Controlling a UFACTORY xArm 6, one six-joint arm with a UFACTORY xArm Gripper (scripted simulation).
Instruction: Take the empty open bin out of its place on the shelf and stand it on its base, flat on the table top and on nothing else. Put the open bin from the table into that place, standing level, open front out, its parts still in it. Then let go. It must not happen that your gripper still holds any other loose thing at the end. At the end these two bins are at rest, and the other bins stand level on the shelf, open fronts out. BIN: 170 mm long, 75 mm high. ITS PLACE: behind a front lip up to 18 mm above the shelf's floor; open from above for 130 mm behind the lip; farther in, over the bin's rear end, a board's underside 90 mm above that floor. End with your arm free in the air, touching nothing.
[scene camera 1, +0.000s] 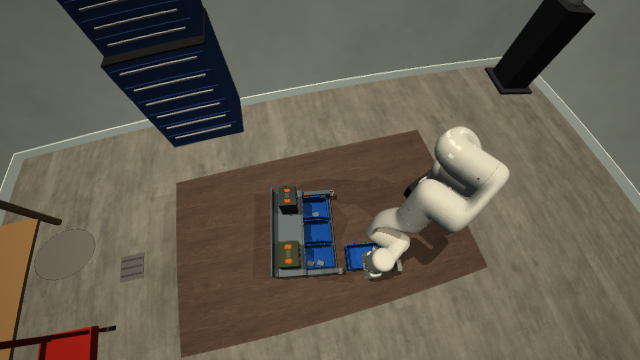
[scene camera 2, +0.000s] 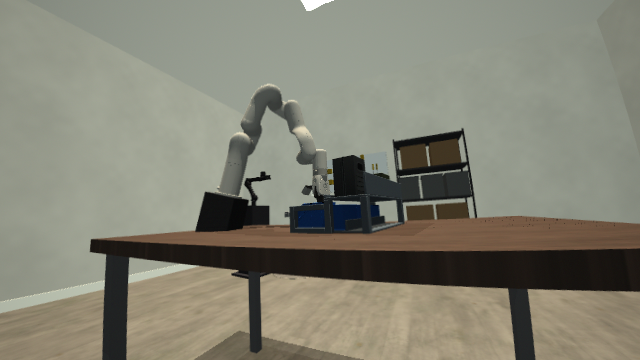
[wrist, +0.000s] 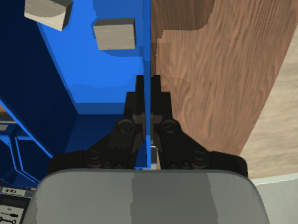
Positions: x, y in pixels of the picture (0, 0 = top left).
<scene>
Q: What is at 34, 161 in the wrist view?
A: A blue bin.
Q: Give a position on a blue bin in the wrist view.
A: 68, 94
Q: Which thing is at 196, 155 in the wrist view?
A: My gripper.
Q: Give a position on a blue bin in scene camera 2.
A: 342, 212
</scene>
